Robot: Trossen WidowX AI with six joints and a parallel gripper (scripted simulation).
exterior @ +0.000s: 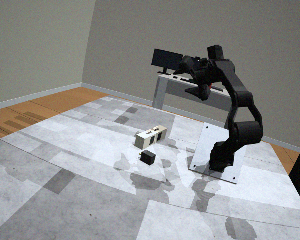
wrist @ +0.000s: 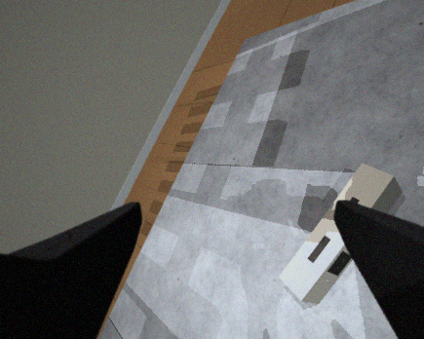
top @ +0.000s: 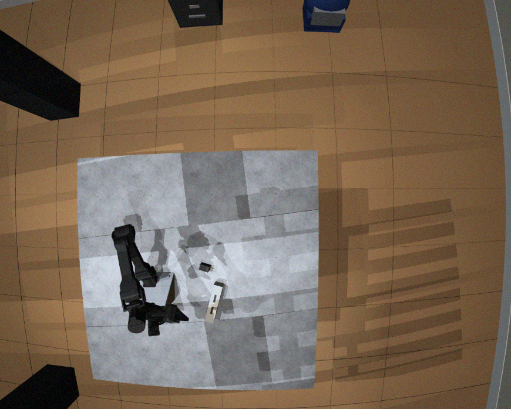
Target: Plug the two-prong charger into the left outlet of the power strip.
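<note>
Right now my gripper tip is 50 mm short of the two-prong charger, 130 mm to the right of it and 290 mm above it.
</note>
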